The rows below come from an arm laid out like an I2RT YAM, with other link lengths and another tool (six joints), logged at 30 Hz.
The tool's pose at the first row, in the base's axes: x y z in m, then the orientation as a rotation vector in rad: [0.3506, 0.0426, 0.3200, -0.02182, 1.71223, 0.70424]
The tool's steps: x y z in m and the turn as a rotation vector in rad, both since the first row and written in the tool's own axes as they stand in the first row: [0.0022, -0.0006, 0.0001, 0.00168, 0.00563, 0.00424]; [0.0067, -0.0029, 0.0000, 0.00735, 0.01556, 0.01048]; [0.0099, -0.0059, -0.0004, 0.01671, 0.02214, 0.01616]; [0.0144, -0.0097, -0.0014, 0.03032, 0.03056, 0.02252]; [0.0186, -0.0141, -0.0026, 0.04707, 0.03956, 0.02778]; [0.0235, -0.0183, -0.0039, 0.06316, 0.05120, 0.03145]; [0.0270, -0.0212, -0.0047, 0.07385, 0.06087, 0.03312]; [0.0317, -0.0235, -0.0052, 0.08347, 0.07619, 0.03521]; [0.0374, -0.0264, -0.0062, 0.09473, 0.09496, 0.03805]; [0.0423, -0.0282, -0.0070, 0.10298, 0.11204, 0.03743]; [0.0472, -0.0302, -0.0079, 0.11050, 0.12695, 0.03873]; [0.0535, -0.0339, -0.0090, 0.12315, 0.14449, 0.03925]
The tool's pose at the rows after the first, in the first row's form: [0.3503, 0.0429, 0.3178, -0.01902, 1.71870, 0.70648]; [0.3498, 0.0426, 0.3127, -0.01325, 1.73090, 0.70717]; [0.3497, 0.0411, 0.3086, -0.00416, 1.74109, 0.70393]; [0.3491, 0.0391, 0.3030, 0.00787, 1.75456, 0.69765]; [0.3485, 0.0364, 0.2974, 0.02099, 1.76946, 0.68782]; [0.3476, 0.0341, 0.2913, 0.03138, 1.78643, 0.67753]; [0.3470, 0.0326, 0.2870, 0.03697, 1.79944, 0.67024]; [0.3461, 0.0322, 0.2818, 0.04020, 1.81756, 0.66460]; [0.3448, 0.0314, 0.2756, 0.04406, 1.83960, 0.65828]; [0.3434, 0.0313, 0.2705, 0.04337, 1.85862, 0.65183]; [0.3420, 0.0309, 0.2653, 0.04460, 1.87554, 0.64722]; [0.3407, 0.0296, 0.2581, 0.04789, 1.89651, 0.63756]
